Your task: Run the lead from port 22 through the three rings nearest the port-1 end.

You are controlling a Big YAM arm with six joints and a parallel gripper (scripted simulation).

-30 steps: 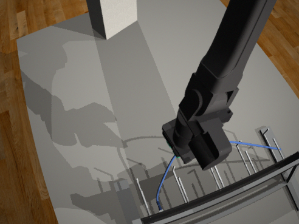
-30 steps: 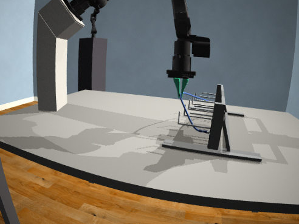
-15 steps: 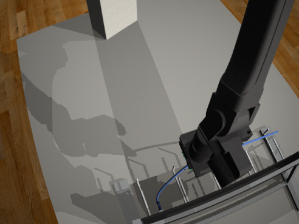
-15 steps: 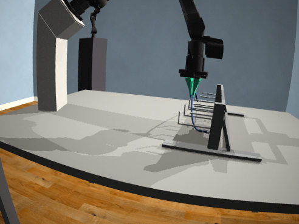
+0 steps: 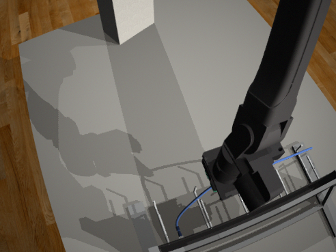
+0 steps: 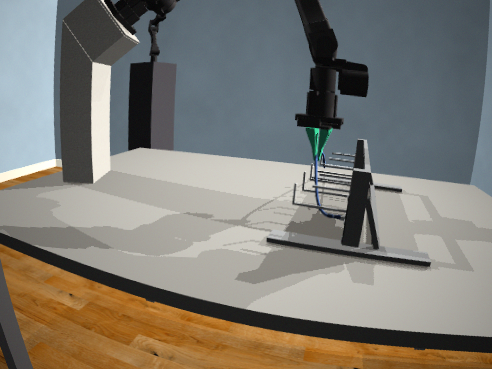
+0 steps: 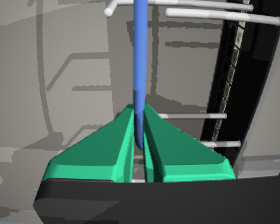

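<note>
My hand is 90 mm short of the patch panel rack, 70 mm to the right of it and 60 mm above it.
</note>
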